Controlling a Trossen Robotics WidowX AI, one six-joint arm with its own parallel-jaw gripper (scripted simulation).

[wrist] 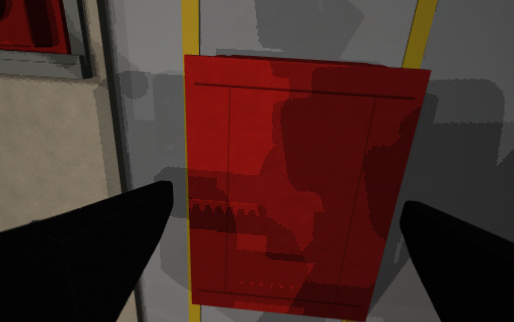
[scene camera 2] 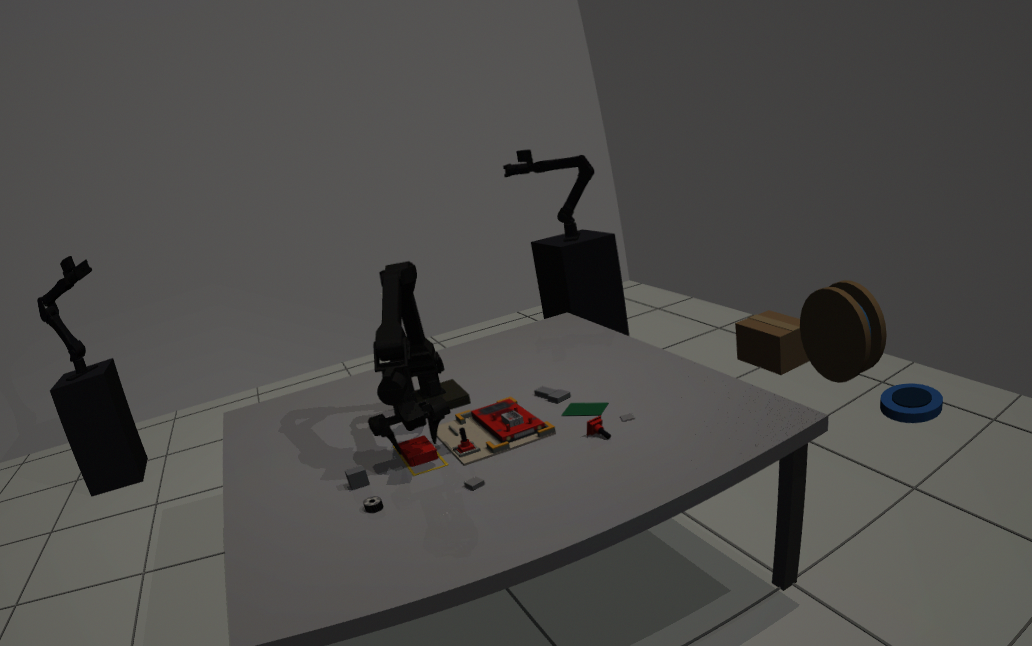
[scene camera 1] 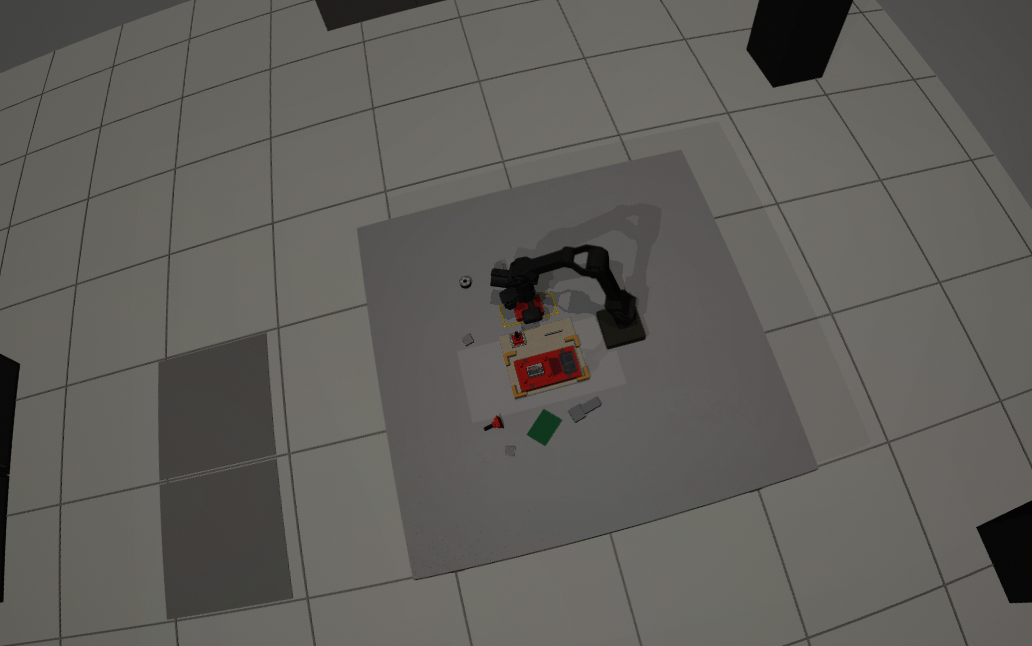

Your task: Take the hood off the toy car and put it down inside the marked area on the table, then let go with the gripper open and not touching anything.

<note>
My gripper [scene camera 2: 417, 448] is open, holding nothing. Also in view: a green plate [scene camera 1: 547, 423] and a red hood [scene camera 2: 417, 451].
The red hood also shows in the wrist view [wrist: 294, 166]. My gripper shows as well in the wrist view [wrist: 285, 202] and in scene camera 1 [scene camera 1: 528, 307]. The wrist view does not show the green plate: it is out of frame.
</note>
